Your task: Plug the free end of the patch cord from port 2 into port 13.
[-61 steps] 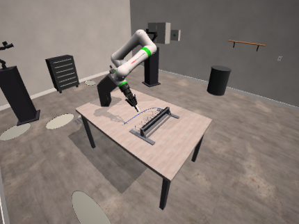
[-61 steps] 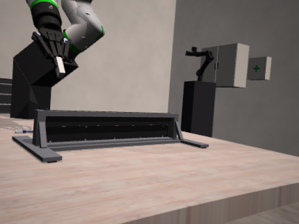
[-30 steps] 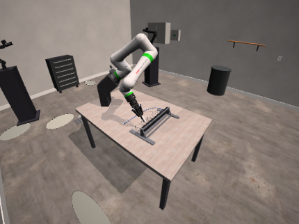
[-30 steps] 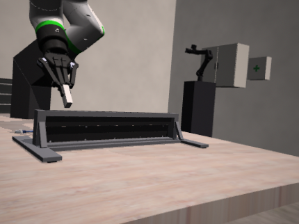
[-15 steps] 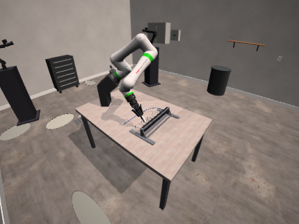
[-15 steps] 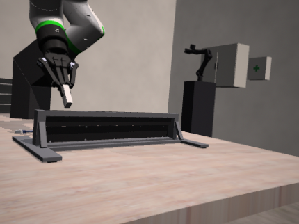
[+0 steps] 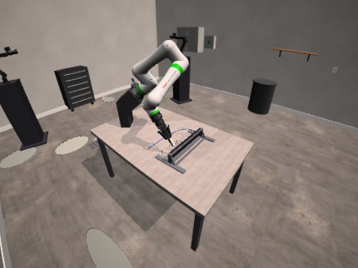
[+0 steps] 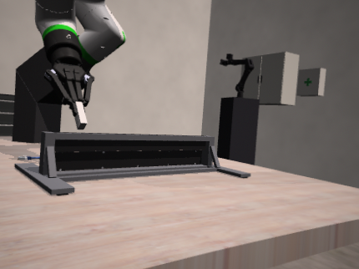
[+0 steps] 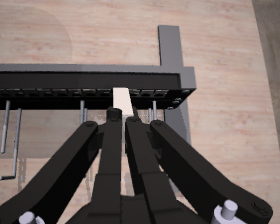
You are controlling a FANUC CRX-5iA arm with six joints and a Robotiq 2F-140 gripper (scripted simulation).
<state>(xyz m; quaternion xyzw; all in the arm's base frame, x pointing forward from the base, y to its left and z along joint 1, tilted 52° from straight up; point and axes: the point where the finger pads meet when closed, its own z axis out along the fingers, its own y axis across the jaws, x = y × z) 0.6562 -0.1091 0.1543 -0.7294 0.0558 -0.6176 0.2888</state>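
The pale plug is 19 cm behind my hand, 14 cm to the right of it and 13 cm below it.
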